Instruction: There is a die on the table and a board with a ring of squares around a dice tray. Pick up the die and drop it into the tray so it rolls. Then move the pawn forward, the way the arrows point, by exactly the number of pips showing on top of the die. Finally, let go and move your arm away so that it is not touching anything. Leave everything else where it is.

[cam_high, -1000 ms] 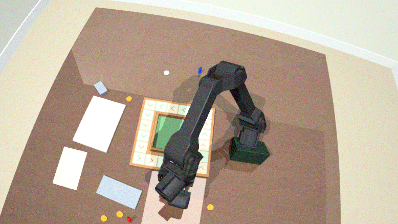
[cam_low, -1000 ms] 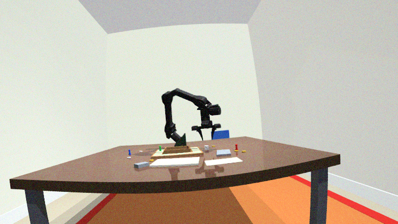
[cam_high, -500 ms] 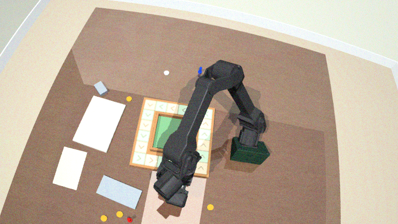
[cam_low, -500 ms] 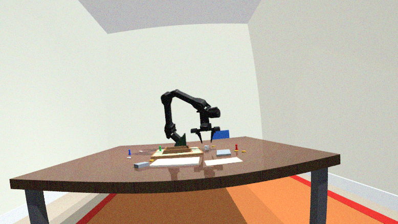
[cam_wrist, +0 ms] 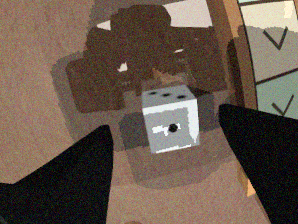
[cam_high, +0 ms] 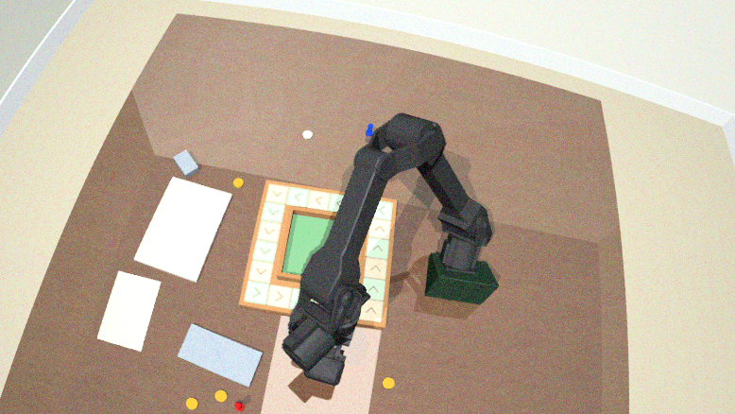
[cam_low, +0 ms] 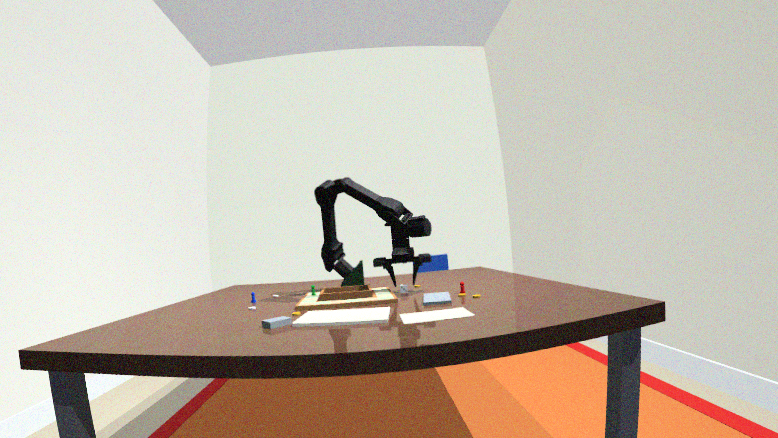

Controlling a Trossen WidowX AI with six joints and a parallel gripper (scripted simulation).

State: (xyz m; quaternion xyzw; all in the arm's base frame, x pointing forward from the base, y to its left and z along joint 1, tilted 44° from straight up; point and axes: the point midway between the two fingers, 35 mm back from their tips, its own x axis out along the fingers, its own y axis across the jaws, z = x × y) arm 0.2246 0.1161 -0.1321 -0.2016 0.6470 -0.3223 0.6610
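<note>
My gripper tip is 10 mm above the white die. Also, from my gripper tip: red pawn: 160 mm ahead, 150 mm to the left, 10 mm below; green dice tray: 190 mm to the right, 40 mm ahead, 10 mm below; grey-blue card: 210 mm ahead, 60 mm to the left, 20 mm below.
</note>
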